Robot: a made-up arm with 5 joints.
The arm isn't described. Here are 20 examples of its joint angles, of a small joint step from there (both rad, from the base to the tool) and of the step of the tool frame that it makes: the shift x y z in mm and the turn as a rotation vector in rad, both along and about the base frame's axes.
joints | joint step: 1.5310 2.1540 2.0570 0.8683 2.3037 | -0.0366 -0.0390 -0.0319 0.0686 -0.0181
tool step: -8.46 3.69 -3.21 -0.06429 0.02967 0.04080
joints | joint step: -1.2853 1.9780 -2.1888 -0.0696 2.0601 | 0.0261 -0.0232 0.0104 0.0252 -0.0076
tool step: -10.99 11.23 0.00 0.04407 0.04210 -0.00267
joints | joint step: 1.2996 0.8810 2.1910 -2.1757 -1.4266 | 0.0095 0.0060 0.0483 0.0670 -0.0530
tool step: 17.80 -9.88 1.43 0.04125 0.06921 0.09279
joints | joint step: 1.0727 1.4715 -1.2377 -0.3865 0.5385 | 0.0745 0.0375 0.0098 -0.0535 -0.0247
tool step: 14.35 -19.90 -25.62 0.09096 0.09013 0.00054
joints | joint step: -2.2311 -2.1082 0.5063 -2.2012 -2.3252 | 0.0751 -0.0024 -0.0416 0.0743 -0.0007
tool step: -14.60 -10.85 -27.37 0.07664 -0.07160 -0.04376
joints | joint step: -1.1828 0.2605 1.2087 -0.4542 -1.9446 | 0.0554 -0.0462 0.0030 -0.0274 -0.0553
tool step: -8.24 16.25 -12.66 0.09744 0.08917 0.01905
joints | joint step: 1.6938 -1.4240 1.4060 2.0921 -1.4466 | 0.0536 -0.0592 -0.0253 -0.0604 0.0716
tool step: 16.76 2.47 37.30 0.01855 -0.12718 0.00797
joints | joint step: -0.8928 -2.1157 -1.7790 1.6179 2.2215 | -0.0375 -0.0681 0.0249 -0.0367 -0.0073
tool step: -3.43 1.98 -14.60 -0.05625 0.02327 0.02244
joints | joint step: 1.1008 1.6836 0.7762 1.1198 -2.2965 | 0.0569 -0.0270 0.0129 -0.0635 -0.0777
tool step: 5.14 -2.21 -0.99 0.00312 -0.07729 0.06420
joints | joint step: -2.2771 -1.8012 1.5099 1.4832 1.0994 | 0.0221 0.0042 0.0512 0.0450 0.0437
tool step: 6.56 12.16 12.97 -0.06997 -0.02331 0.04897
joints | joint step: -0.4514 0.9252 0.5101 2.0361 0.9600 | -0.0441 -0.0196 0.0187 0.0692 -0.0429
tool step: 0.12 -5.31 -5.73 -0.02874 -0.06033 -0.00573
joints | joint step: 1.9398 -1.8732 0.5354 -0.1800 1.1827 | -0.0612 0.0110 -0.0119 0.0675 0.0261
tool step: 16.62 6.98 7.58 -0.05938 0.04769 0.06749
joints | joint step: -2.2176 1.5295 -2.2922 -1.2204 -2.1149 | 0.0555 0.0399 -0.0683 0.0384 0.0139
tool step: 3.29 0.18 2.90 -0.02622 -0.01905 -0.01213
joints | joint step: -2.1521 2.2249 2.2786 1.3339 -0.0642 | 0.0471 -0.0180 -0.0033 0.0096 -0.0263
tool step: -4.23 3.90 -16.08 0.02499 -0.00414 -0.01943
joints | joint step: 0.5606 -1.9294 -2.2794 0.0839 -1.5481 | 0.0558 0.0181 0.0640 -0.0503 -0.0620
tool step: -13.09 1.55 1.12 0.00481 0.02303 -0.10012
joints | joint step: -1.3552 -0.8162 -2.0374 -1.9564 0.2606 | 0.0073 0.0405 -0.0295 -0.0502 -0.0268
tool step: 13.17 6.93 1.01 0.03371 -0.07378 -0.03687
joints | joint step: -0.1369 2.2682 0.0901 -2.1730 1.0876 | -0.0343 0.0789 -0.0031 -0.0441 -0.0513
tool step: -29.92 -7.94 1.96 0.02558 -0.00759 -0.10491
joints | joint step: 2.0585 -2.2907 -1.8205 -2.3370 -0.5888 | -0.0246 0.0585 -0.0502 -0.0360 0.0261
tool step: 10.94 -17.76 9.84 0.03346 0.07003 0.07835
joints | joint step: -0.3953 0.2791 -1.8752 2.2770 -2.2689 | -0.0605 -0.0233 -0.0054 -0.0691 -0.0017
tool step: -11.37 5.10 -1.07 -0.04115 -0.02862 -0.03341
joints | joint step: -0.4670 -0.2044 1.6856 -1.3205 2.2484 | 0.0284 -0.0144 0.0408 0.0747 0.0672
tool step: 4.54 4.27 8.40 0.00505 -0.05122 -0.03848
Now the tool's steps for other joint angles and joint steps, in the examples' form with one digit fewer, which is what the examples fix.
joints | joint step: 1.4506 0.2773 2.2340 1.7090 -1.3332 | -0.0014 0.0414 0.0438 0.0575 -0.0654
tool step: -16.1 -15.8 15.0 -0.0503 0.0776 -0.0161
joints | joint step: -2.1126 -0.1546 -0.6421 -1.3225 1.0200 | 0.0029 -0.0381 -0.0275 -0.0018 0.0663
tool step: -17.3 6.8 -7.1 0.0271 0.0664 0.0639
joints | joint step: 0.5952 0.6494 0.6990 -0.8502 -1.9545 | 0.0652 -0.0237 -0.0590 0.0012 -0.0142
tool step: -1.6 -5.0 22.3 0.0418 -0.0525 -0.0007
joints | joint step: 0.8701 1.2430 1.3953 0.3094 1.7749 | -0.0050 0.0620 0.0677 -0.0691 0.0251
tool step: 1.7 12.9 0.8 0.0564 0.0326 0.0431
